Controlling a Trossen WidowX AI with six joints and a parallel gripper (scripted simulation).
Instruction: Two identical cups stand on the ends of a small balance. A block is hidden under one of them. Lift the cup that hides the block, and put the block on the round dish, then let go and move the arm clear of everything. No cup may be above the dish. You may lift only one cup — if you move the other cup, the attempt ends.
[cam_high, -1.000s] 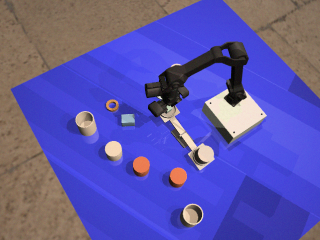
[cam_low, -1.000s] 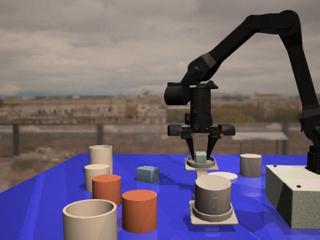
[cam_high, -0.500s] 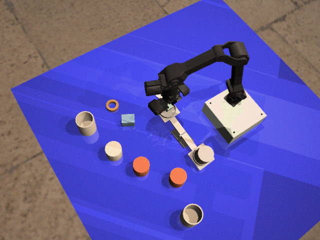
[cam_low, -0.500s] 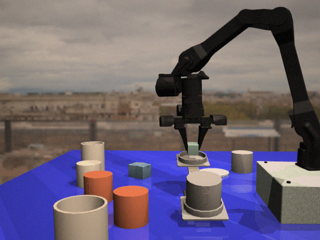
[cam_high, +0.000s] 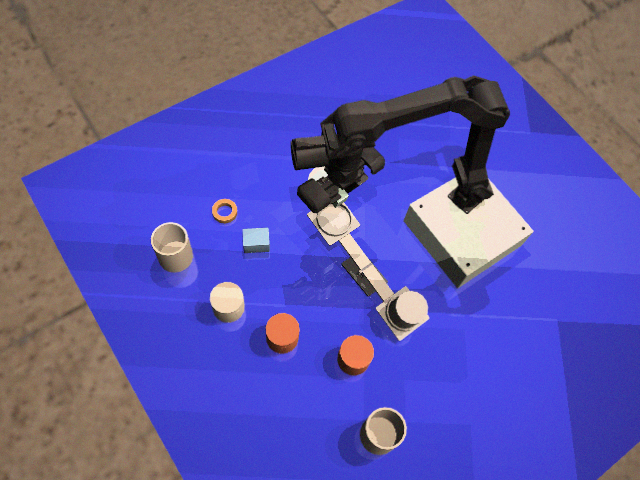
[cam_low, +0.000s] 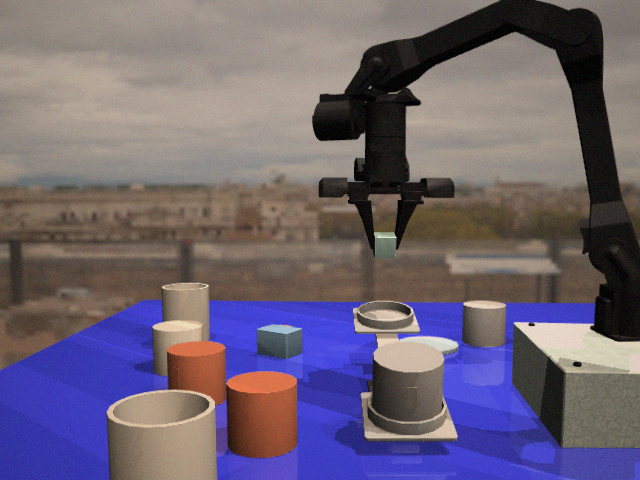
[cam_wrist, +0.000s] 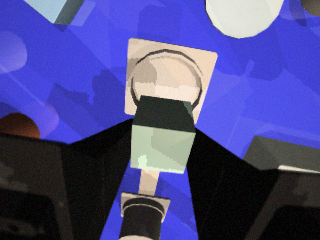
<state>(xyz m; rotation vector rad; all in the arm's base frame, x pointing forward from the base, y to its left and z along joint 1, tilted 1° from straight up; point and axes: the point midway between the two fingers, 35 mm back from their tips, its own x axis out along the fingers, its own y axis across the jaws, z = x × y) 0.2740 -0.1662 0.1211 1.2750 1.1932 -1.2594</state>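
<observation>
My gripper tip is now 9 cm past the round pale dish, 11 cm to the left of it and 17 cm above it. From my gripper tip the other things lie so: pale green block: 1 cm above.
</observation>
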